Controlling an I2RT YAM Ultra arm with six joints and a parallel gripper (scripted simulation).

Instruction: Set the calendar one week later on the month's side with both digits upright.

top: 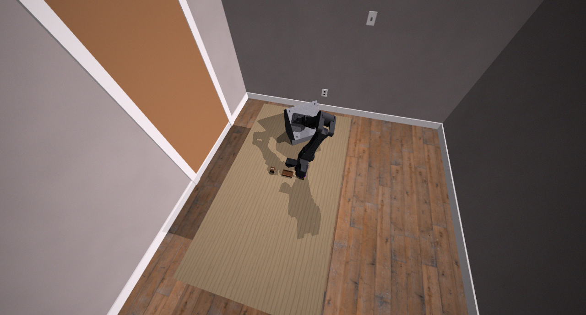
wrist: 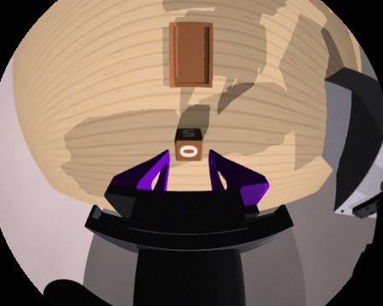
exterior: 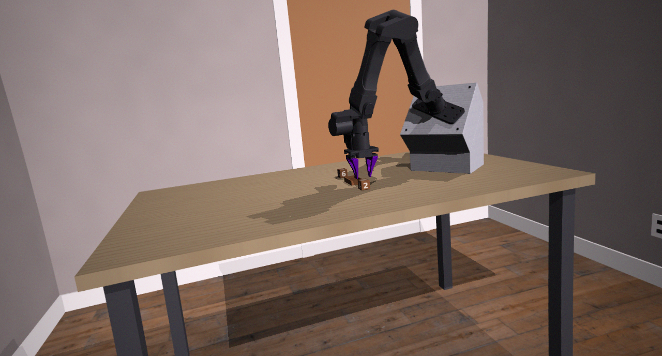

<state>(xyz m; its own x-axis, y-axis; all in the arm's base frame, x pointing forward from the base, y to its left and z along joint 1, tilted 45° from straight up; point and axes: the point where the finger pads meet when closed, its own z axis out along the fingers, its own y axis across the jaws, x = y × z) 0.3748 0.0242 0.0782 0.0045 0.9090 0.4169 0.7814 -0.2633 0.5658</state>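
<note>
My gripper is now 11 cm to the left of the brown tray and 4 cm above it.
</note>
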